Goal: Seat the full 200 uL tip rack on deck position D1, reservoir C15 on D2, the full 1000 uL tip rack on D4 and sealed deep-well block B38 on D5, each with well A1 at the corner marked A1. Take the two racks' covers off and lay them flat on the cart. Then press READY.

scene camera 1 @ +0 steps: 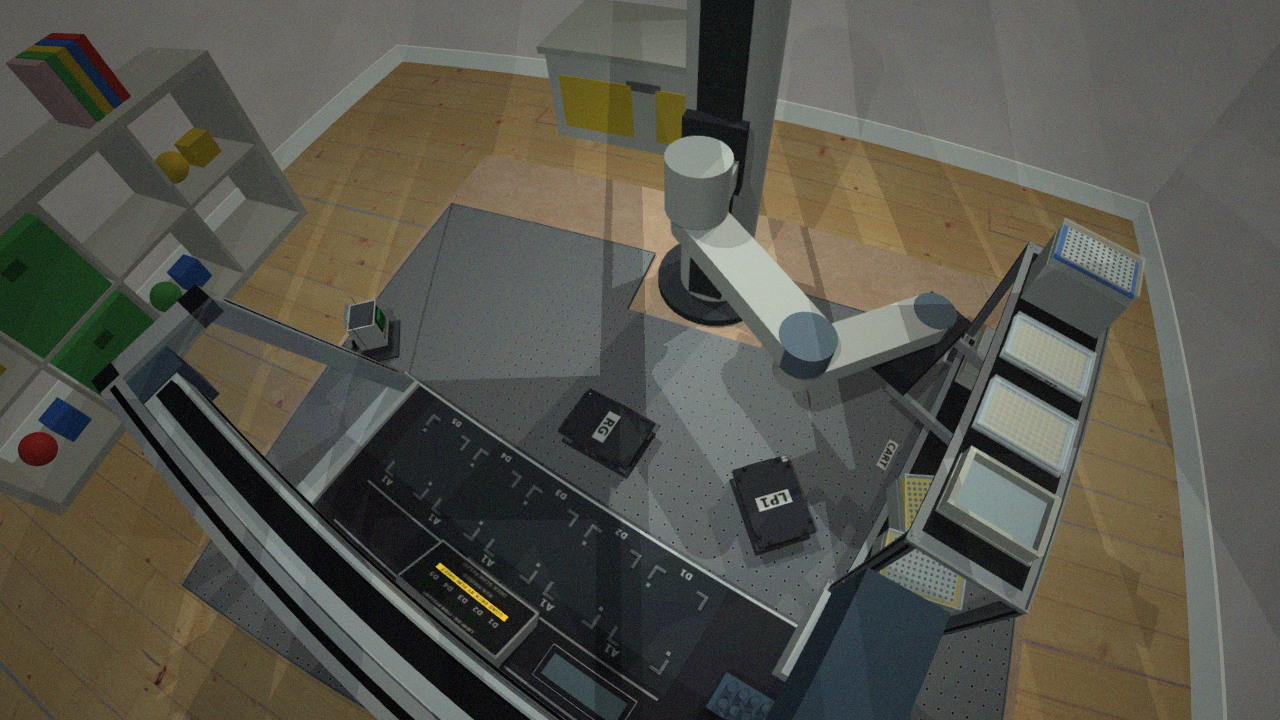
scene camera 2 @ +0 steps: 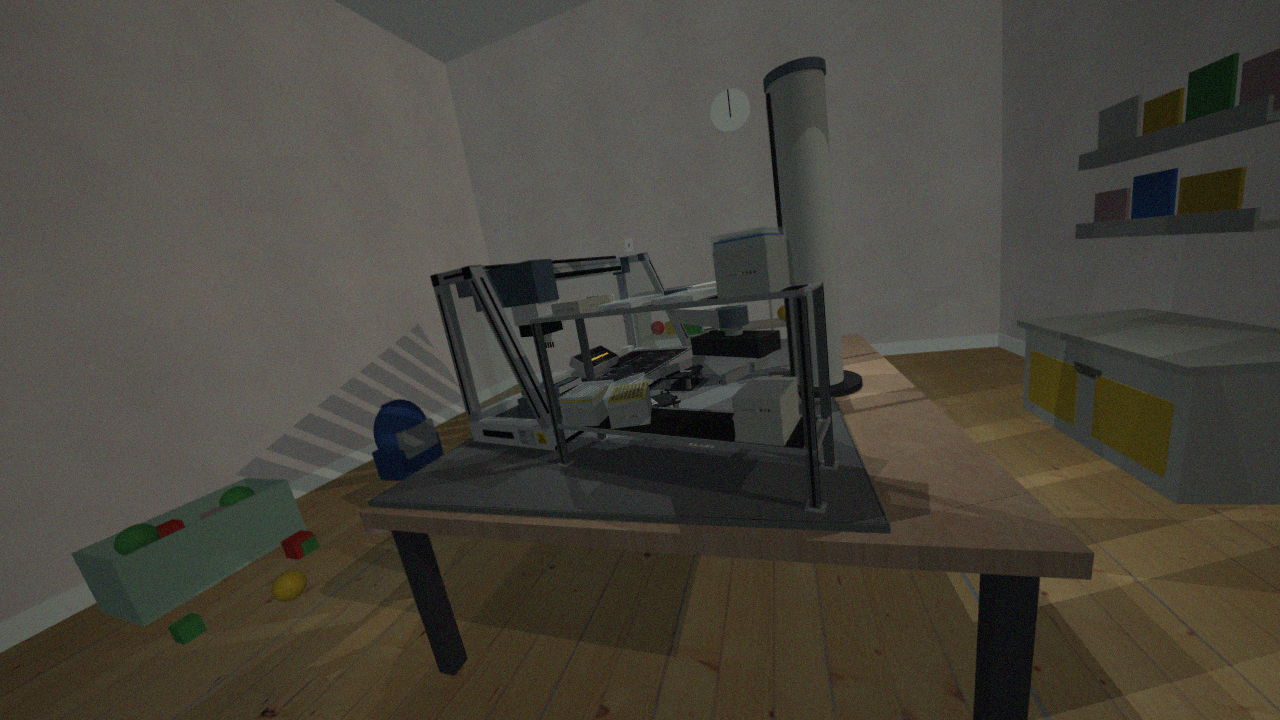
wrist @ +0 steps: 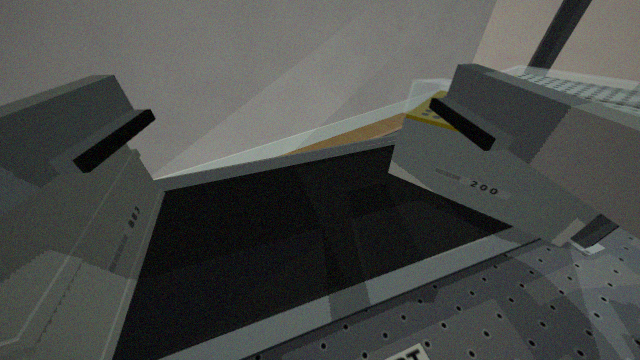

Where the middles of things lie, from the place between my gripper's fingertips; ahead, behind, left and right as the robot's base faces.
Now: the pale reservoir (scene camera 1: 997, 504) 230 mm ahead of my hand, 50 mm to the right of it and 170 mm above it. The rest, counted from my hand: LP1 block (scene camera 1: 773, 501) (190 mm ahead, 290 mm to the right, 150 mm below).
